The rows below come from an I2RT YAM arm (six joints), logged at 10 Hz.
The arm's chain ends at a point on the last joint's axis. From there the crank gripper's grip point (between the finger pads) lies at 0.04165 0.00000 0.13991 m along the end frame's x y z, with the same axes.
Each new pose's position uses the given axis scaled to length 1; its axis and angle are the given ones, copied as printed.
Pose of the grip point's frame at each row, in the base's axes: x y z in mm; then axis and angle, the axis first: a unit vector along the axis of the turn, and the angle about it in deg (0 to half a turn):
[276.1 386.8 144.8 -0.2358 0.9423 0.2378 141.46]
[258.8 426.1 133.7 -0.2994 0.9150 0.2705 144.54]
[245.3 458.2 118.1 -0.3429 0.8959 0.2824 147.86]
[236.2 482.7 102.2 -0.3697 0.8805 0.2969 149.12]
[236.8 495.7 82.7 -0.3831 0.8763 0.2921 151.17]
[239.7 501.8 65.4 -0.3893 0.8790 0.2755 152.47]
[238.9 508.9 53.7 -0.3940 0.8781 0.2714 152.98]
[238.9 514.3 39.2 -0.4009 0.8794 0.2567 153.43]
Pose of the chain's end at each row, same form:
[236.4 320.7 268.7 -0.2358 0.9423 0.2378 141.46]
[232.2 353.1 257.3 -0.2994 0.9150 0.2705 144.54]
[229.9 384.7 243.3 -0.3429 0.8959 0.2824 147.86]
[226.7 407.0 226.7 -0.3697 0.8805 0.2969 149.12]
[232.1 423.0 209.2 -0.3831 0.8763 0.2921 151.17]
[236.2 434.3 194.8 -0.3893 0.8790 0.2755 152.47]
[236.3 442.9 183.9 -0.3940 0.8781 0.2714 152.98]
[235.7 452.4 171.4 -0.4009 0.8794 0.2567 153.43]

